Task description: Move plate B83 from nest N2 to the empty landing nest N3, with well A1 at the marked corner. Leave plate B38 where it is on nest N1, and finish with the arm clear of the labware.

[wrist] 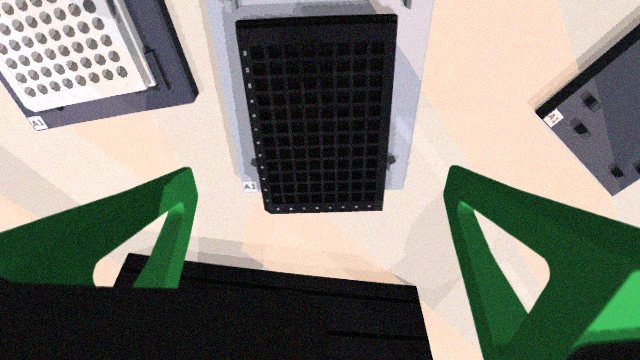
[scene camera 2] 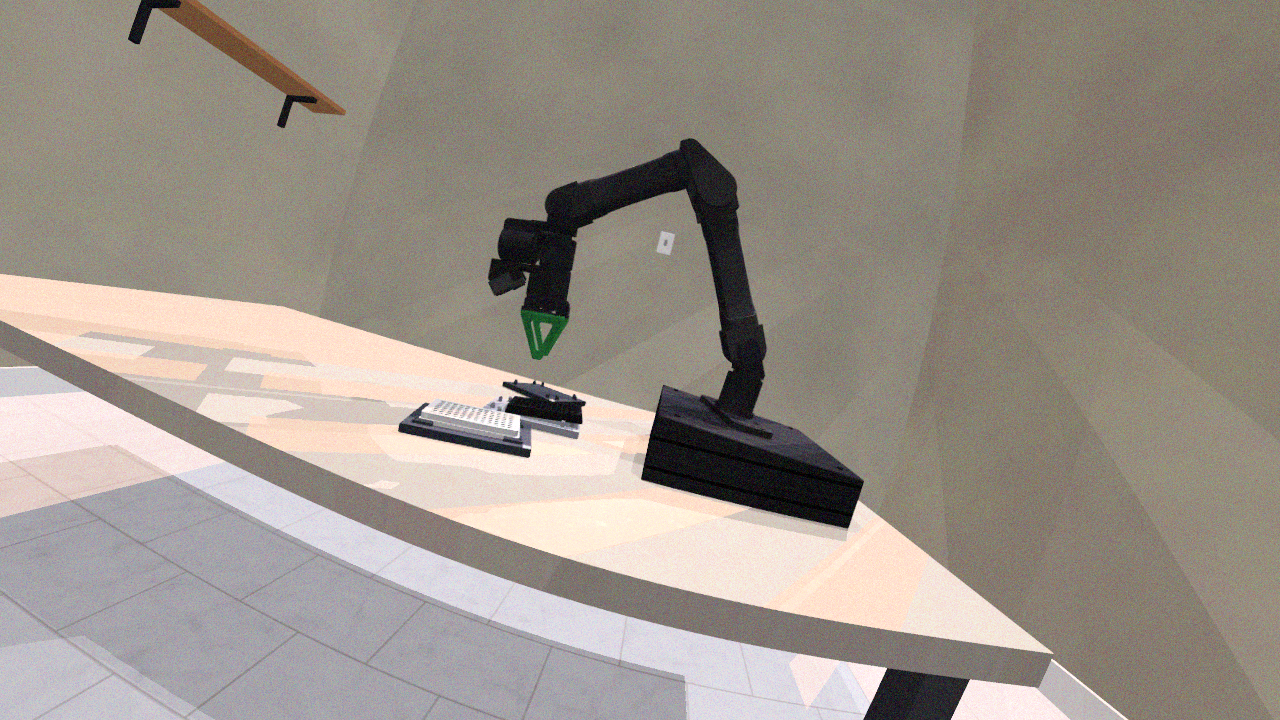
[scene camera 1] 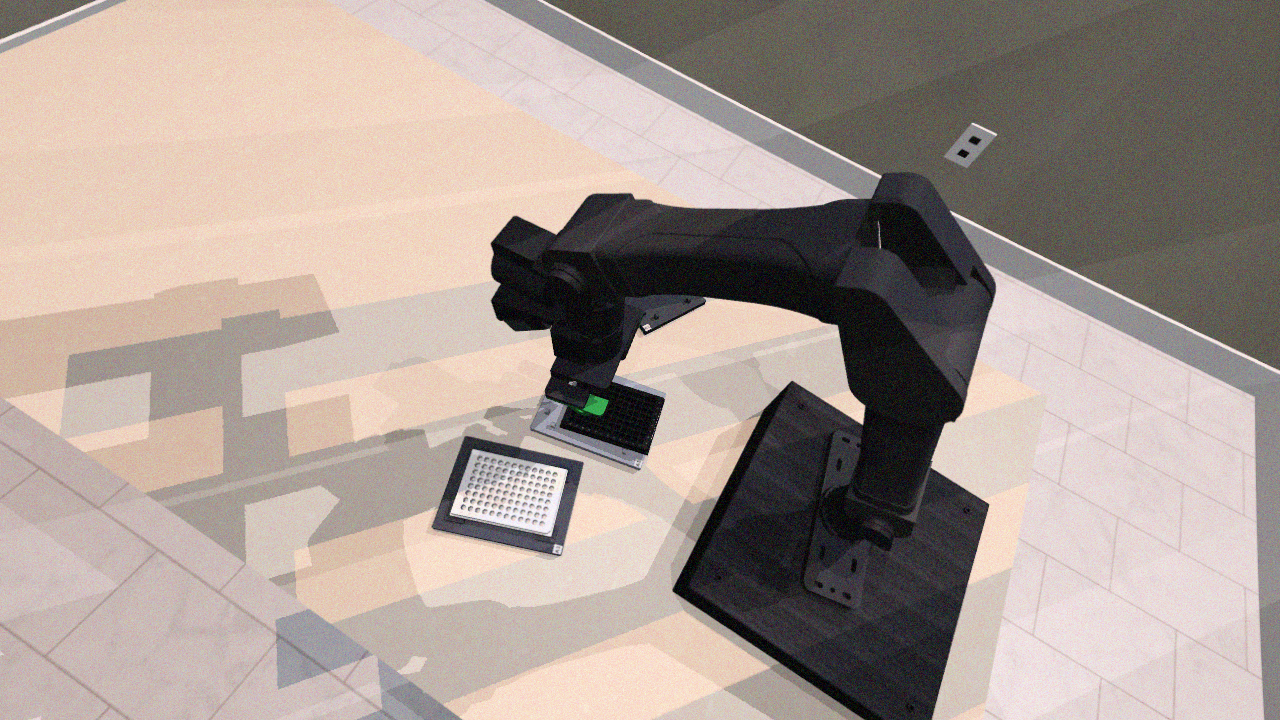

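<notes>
A black well plate [scene camera 1: 626, 420] [scene camera 2: 546, 410] [wrist: 322, 120] sits on the light grey nest [scene camera 1: 547, 419] [scene camera 2: 559, 430] [wrist: 410, 100]. In the wrist view its near end overlaps the nest's A1-labelled edge. A white plate [scene camera 1: 510, 490] [scene camera 2: 469, 418] [wrist: 60, 50] sits on a dark nest [scene camera 1: 572, 492] [scene camera 2: 465, 441] [wrist: 172, 85]. The empty dark nest N3 [scene camera 1: 671, 313] [scene camera 2: 541, 392] [wrist: 620, 100] lies angled, partly hidden by the arm in scene camera 1. Plate names are not readable. My gripper [scene camera 1: 592, 405] [scene camera 2: 537, 356] [wrist: 320, 180] is open and empty, well above the black plate, its fingers wider apart than the plate.
The arm's black base block [scene camera 1: 760, 537] [scene camera 2: 751, 465] [wrist: 250, 315] stands beside the nests. The table's edge [scene camera 2: 537, 559] runs along the near side. A wooden shelf [scene camera 2: 250, 58] is on the wall, far from the arm.
</notes>
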